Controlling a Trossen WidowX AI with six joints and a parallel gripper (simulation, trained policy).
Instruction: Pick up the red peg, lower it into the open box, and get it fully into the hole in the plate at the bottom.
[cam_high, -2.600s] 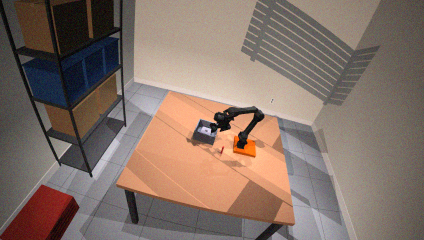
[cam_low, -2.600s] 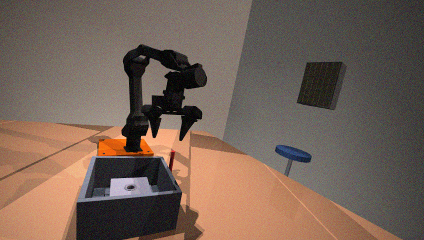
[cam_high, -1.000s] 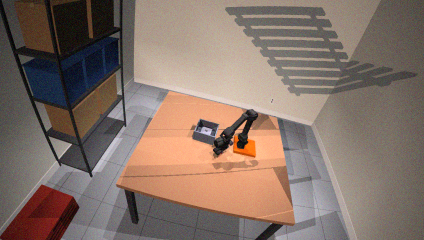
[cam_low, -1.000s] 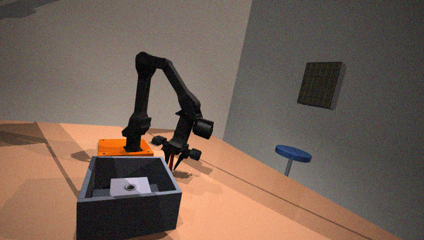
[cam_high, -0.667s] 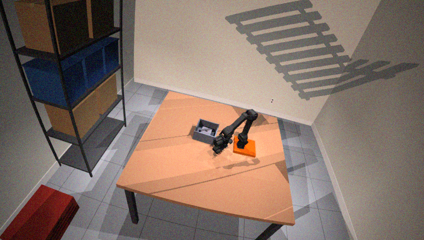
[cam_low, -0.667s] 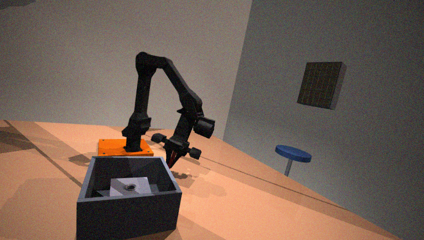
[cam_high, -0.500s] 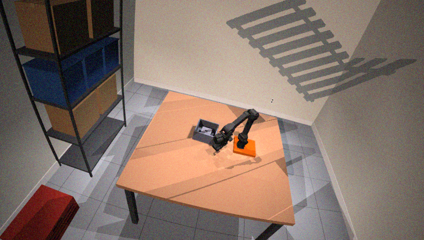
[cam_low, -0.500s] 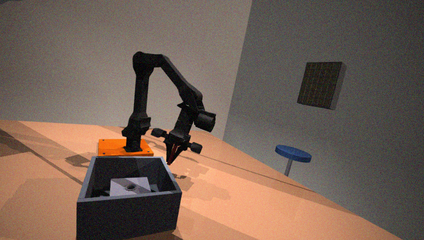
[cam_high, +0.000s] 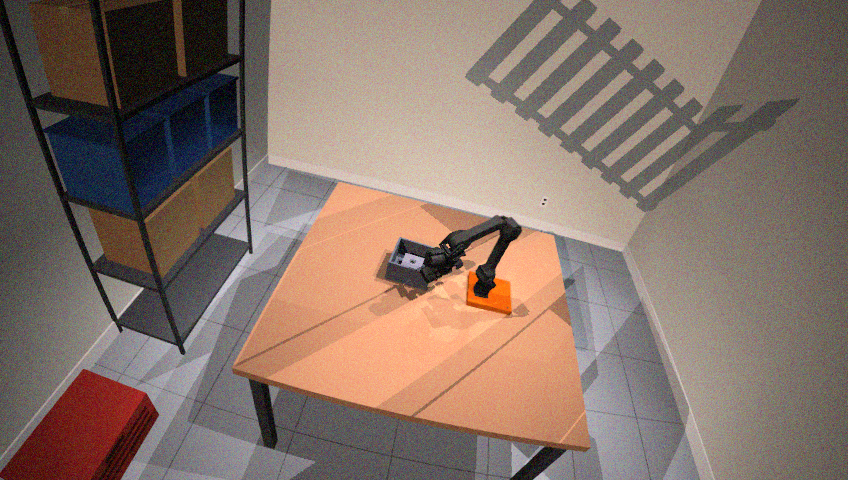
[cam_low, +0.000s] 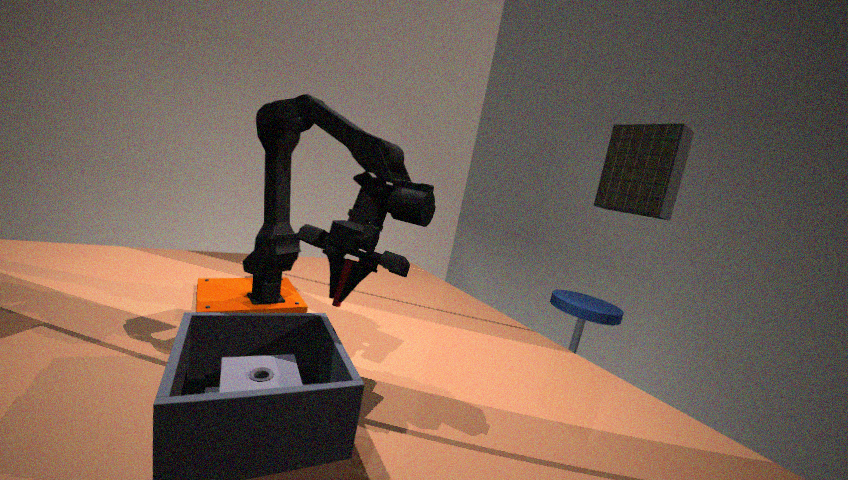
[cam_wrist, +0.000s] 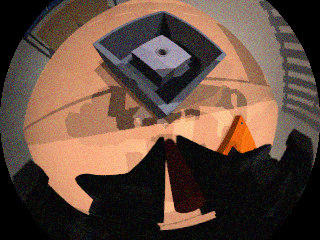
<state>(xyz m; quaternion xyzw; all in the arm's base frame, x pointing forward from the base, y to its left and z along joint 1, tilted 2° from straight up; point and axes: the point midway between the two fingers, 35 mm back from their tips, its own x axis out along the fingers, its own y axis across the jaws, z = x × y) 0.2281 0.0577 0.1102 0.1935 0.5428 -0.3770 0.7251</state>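
My gripper tip is now 9 cm short of the light plate, 13 cm to the left of it and 7 cm above it. Round my gripper tip: red peg (1 cm behind, 1 cm to the left, 3 cm above); then grey box (9 cm ahead, 13 cm to the right, 9 cm below).
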